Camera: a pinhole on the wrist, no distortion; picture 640 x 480 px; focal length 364.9 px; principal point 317.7 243.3 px. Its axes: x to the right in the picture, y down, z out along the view. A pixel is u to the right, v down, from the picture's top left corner.
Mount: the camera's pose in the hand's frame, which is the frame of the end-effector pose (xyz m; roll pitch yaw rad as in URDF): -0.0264 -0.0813 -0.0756 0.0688 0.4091 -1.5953
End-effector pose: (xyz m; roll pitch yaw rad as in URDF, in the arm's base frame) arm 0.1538 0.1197 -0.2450 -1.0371 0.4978 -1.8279
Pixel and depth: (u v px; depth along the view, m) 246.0 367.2 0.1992
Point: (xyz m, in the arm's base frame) 0.1694 0.0057 -0.1045
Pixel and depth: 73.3 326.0 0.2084
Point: 0.2633 0.0243 -0.1422
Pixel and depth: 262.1 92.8 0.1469
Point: 0.1559 0.1428 -0.0822
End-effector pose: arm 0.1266 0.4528 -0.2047 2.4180 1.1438 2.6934
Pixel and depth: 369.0 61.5 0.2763
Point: 0.3820 0.2605 -0.1428
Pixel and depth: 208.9 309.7 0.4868
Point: 0.5389 0.4522 -0.4035
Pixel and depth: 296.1 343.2 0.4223
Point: 0.4520 0.3452 -0.4212
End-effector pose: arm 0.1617 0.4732 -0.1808 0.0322 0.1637 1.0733
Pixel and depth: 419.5 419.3 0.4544
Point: 0.6064 0.4581 0.0813
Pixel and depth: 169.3 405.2 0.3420
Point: 0.3261 0.5529 0.0978
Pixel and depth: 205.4 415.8 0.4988
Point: 0.4227 0.6094 0.2368
